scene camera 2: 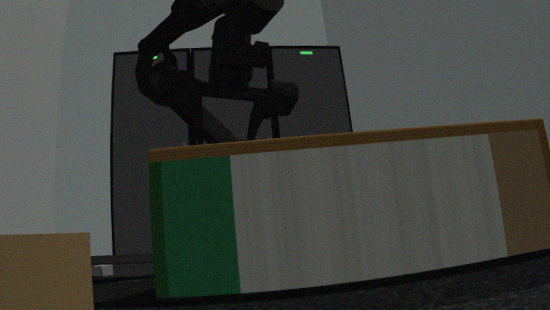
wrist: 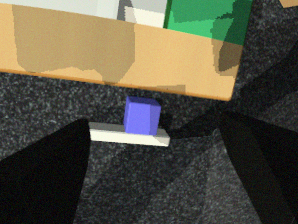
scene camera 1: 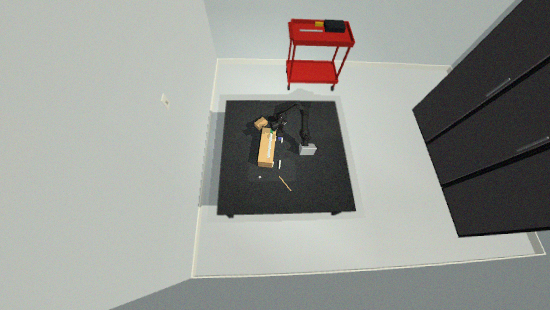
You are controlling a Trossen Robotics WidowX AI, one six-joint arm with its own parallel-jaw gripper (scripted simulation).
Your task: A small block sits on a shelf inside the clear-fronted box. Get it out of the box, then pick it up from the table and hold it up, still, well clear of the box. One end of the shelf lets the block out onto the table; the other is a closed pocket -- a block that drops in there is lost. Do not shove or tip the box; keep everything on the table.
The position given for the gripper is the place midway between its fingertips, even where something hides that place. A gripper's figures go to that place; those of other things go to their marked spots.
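The gripper (wrist: 156, 125) is 0.10 m from the lens. A blue block (wrist: 141, 114) and a wooden box (wrist: 198, 55) have their marked spots 0.12 m apart. The wooden box is 0.13 m from the lens, while the blue block is 0.23 m from the lens.
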